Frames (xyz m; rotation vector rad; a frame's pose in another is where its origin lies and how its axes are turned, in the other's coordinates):
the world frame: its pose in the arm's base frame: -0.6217 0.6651 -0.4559 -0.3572 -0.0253 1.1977
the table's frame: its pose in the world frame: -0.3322 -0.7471 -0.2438 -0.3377 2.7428 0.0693
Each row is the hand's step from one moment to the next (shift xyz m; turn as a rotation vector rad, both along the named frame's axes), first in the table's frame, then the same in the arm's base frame.
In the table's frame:
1: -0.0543 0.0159 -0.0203 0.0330 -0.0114 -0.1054
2: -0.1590 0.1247 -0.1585 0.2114 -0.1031 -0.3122
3: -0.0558 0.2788 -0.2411 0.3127 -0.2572 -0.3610
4: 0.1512 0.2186 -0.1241 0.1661 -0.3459 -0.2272
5: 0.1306 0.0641 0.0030 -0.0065 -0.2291 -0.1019
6: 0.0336 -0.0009 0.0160 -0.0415 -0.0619 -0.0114
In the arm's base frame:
1: -0.0174 0.0527 0.0232 -0.0162 -0.0461 0.0997
2: -0.1504 0.1491 0.1452 0.0131 -0.2548 0.2961
3: -0.3253 0.0503 0.1750 0.1452 -0.3739 0.3652
4: -0.2499 -0.1457 0.0484 0.2714 -0.2205 0.2767
5: -0.0685 -0.1234 -0.0354 0.1978 -0.0250 0.1522
6: 0.0029 -0.0314 -0.0197 0.0595 0.0345 0.0310

